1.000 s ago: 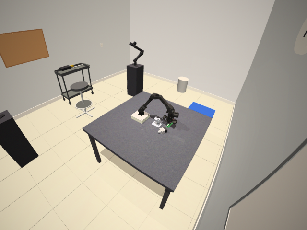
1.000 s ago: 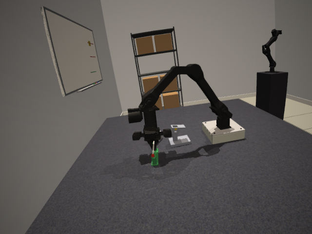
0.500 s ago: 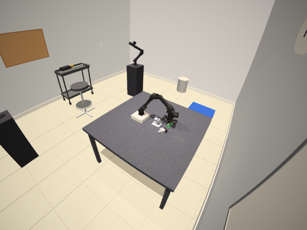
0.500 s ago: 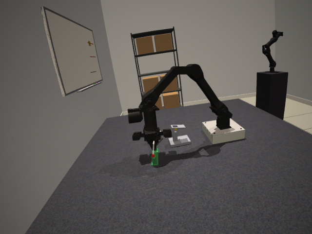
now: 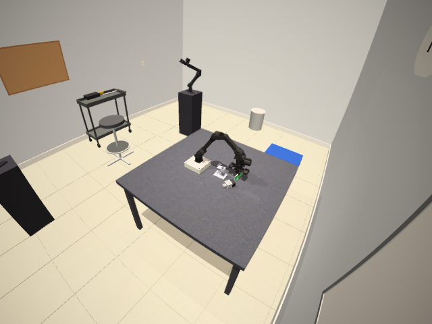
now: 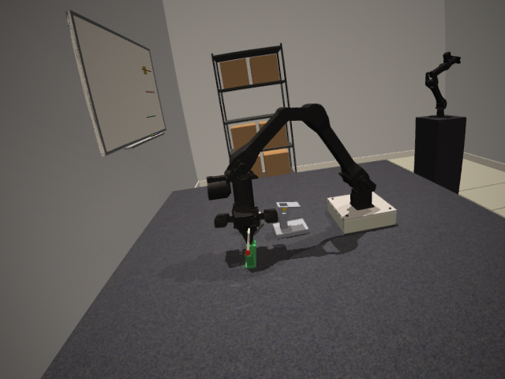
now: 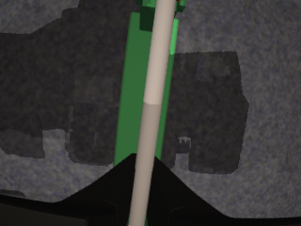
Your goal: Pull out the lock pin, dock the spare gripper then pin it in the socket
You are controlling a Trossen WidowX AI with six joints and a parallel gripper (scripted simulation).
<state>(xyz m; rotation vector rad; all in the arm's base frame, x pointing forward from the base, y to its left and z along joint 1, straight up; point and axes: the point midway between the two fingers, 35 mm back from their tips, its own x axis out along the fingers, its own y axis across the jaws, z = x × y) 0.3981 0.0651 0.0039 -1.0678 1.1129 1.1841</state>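
Now: gripper tip 2 cm to the right of the green cradle. Also, from my gripper tip: spare gripper (2 cm behind, 16 cm to the right); then grey mount (14 cm behind, 8 cm to the right, 3 cm above).
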